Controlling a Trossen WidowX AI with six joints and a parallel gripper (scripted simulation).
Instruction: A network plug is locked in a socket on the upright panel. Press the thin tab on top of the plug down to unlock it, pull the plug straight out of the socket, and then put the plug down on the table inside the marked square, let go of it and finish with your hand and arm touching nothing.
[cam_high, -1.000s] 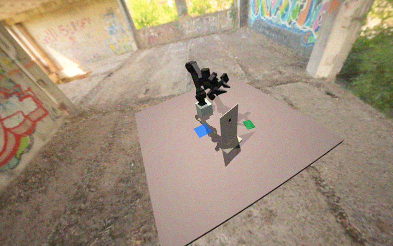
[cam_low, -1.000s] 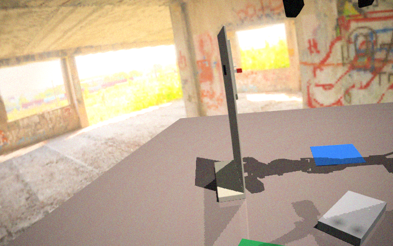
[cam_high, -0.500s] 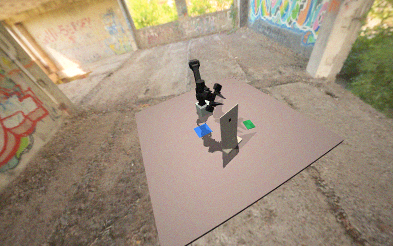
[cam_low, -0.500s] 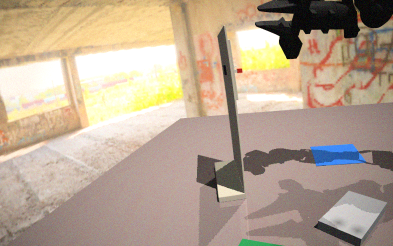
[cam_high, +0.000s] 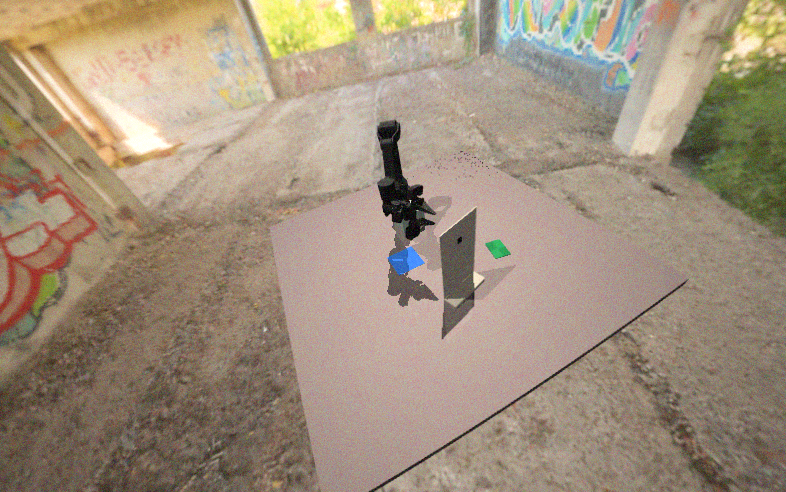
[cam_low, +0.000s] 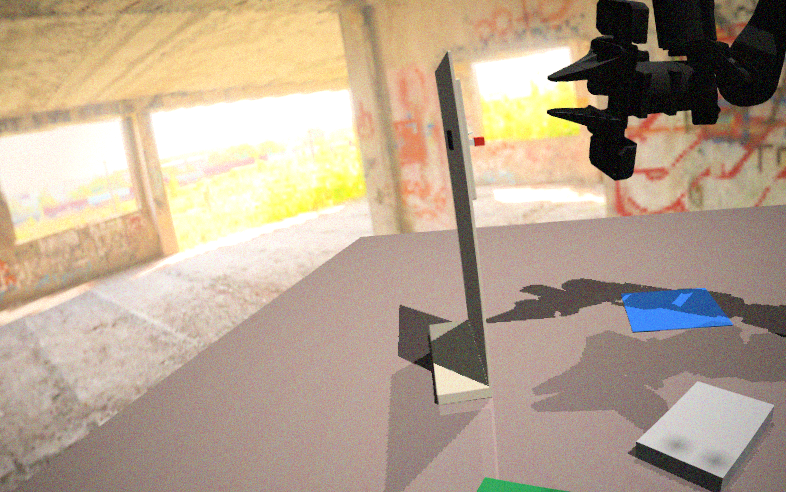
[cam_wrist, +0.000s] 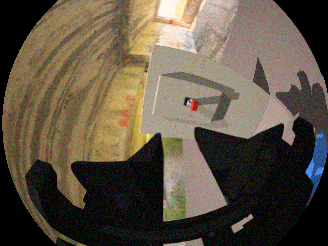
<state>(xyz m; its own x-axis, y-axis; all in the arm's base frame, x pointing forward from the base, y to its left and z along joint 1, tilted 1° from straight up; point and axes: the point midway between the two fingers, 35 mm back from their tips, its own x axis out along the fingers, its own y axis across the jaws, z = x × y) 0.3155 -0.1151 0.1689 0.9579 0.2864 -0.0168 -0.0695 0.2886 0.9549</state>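
My gripper tip is 9 cm short of the network plug and 3 cm above it. Also, from my gripper tip: upright cream panel: 13 cm below, 11 cm ahead, 1 cm to the left; flat pale grey block: 26 cm below, 19 cm to the left, 8 cm behind; blue marked square: 27 cm below, 15 cm behind, 6 cm to the right.
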